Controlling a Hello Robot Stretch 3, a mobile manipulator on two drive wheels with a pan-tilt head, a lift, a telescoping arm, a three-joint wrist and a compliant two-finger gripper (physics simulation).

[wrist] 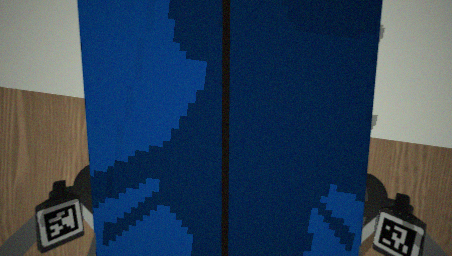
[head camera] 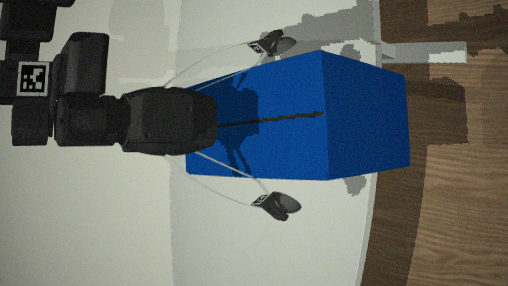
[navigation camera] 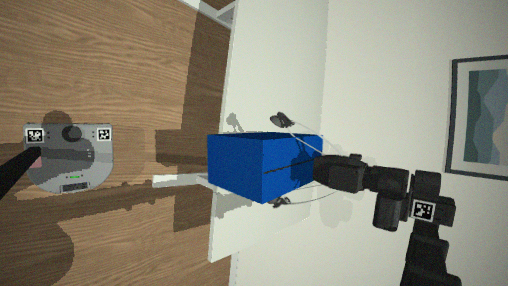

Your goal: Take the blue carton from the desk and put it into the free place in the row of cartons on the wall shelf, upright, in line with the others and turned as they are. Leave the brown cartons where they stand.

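Seen in the pictures: robot's base, origin of its link: [navigation camera: 72, 132].
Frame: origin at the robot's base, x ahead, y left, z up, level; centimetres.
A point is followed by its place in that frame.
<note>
The blue carton [head camera: 367, 120] @(z 95.5, x -2.0, y -26.8 cm) [navigation camera: 235, 162] @(z 95.3, x -1.6, y -26.7 cm) [wrist: 300, 100] is held between the two fingertips of my gripper [head camera: 281, 125] @(z 96.0, x -2.1, y -37.3 cm) [navigation camera: 281, 161] @(z 96.0, x -2.1, y -37.3 cm) [wrist: 228, 188] @(z 96.0, x -2.1, y -37.3 cm). In the wrist view the dark finger pads meet its left and right sides, and a dark stripe runs down its middle. My gripper is shut on it. The carton is above the white desk [head camera: 300, 240] @(z 72.1, x 20.9, y -59.4 cm) [navigation camera: 280, 65] @(z 72.0, x 33.8, y -72.8 cm) and juts past the desk edge in the head and navigation views; its shadow falls on the floor. The wall shelf and the brown cartons do not show.
The grey robot base [navigation camera: 100, 165] @(z 16.0, x -14.8, y -10.9 cm) stands on the wooden floor [head camera: 465, 225] @(z 0.1, x 31.0, y -43.0 cm) [navigation camera: 125, 60] @(z 0.0, x 40.8, y -25.2 cm). A white bar [head camera: 415, 52] [navigation camera: 172, 181] sticks out beyond the desk edge. A framed picture [navigation camera: 490, 120] @(z 153.7, x 13.8, y -121.0 cm) hangs on the pale wall [head camera: 75, 215] @(z 107.0, x 22.6, y -124.1 cm) [navigation camera: 390, 75] @(z 110.4, x 37.6, y -125.6 cm) behind the desk.
</note>
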